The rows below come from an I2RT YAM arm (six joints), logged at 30 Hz.
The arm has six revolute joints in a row. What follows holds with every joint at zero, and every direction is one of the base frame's.
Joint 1 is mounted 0.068 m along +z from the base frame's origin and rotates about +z.
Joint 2 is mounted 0.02 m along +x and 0.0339 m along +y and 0.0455 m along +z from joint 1 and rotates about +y.
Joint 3 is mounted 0.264 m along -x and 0.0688 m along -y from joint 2 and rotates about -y.
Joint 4 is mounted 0.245 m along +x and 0.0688 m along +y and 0.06 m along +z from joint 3 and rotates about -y.
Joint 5 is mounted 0.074 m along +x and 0.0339 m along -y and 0.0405 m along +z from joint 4 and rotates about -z.
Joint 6 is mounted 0.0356 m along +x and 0.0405 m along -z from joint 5 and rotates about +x.
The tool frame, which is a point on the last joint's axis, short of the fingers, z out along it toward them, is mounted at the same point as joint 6; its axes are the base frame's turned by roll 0, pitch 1.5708 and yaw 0 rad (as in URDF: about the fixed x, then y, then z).
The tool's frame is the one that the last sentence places.
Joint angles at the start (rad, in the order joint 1, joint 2, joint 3, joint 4, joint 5, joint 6): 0.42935 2.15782 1.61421 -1.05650 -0.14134 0.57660
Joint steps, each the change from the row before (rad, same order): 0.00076 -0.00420 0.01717 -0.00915 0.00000 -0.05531; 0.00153 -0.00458 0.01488 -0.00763 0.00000 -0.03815; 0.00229 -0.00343 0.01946 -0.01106 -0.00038 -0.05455; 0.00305 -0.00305 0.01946 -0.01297 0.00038 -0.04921; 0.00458 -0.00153 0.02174 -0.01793 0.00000 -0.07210; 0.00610 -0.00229 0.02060 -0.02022 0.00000 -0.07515; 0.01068 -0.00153 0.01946 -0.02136 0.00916 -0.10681; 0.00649 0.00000 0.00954 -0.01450 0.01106 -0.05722; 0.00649 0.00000 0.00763 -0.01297 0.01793 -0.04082; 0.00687 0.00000 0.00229 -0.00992 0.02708 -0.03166
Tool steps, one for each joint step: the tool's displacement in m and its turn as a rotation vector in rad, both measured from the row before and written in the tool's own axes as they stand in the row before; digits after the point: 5 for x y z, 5 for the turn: -0.00089 0.00192 -0.00570 -0.00624 -0.01024 -0.05778; -0.00062 0.00194 -0.00526 -0.00552 -0.01009 -0.04133; -0.00087 0.00249 -0.00590 -0.00536 -0.01006 -0.05849; -0.00066 0.00258 -0.00573 -0.00323 -0.00843 -0.05357; -0.00040 0.00307 -0.00563 -0.00164 -0.00434 -0.07739; 0.00013 0.00346 -0.00558 -0.00061 -0.00168 -0.08156; 0.00060 0.00480 -0.00476 0.00909 0.00021 -0.11734; 0.00050 0.00254 -0.00200 0.01143 0.00466 -0.06303; 0.00047 0.00223 -0.00157 0.01809 0.00518 -0.04667; 0.00083 0.00189 -0.00029 0.02711 0.00791 -0.03782
